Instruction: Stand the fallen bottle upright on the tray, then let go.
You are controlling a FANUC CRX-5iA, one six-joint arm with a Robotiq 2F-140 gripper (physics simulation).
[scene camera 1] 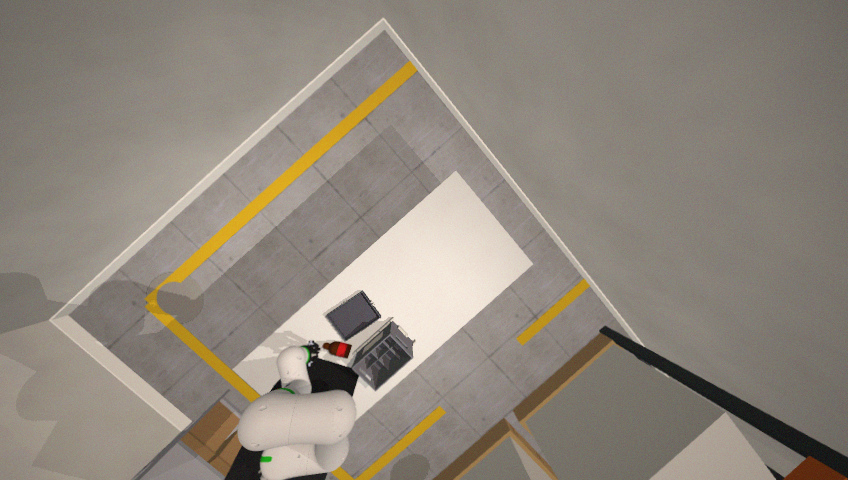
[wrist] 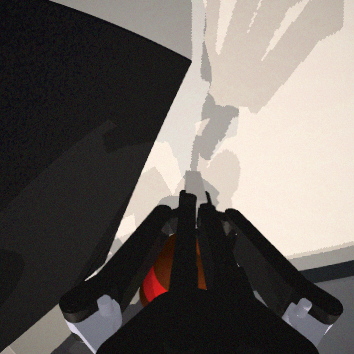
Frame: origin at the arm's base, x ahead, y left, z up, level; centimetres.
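Where they show: gripper, fingertip midpoint: (scene camera 1: 321,349) (wrist: 191,182).
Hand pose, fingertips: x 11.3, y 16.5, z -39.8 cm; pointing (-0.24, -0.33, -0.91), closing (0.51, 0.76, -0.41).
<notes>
Each offset is from my fingertips to the top centre of the thing. "spot": to the spot under its first point. Level surfaces: height alone.
The brown bottle with a red label @[dx +8.6, dy -4.5, dz +5.8 cm] (scene camera 1: 339,349) (wrist: 154,287) lies on its side on the white table, below the tray in the scene view and next to the crate, its neck toward the gripper. My gripper (scene camera 1: 315,350) (wrist: 191,182) is at the bottle's neck end; its fingers are closed together with nothing between them. In the wrist view the bottle shows behind the fingers, and they and the gripper body hide its neck and part of its body. The dark grey tray @[spot: dx +26.5, dy +4.9, dz -1.1 cm] (scene camera 1: 352,315) lies flat on the table, apart from the bottle.
A grey crate with compartments @[dx +30.0, dy -22.1, dz +15.9 cm] (scene camera 1: 383,356) stands close to the bottle's base end. The white table @[dz -1.6 cm] (scene camera 1: 440,237) stretches to the upper right. The black robot base (scene camera 1: 336,379) (wrist: 75,100) is close beside the gripper. A dark edge crosses the wrist view's lower right.
</notes>
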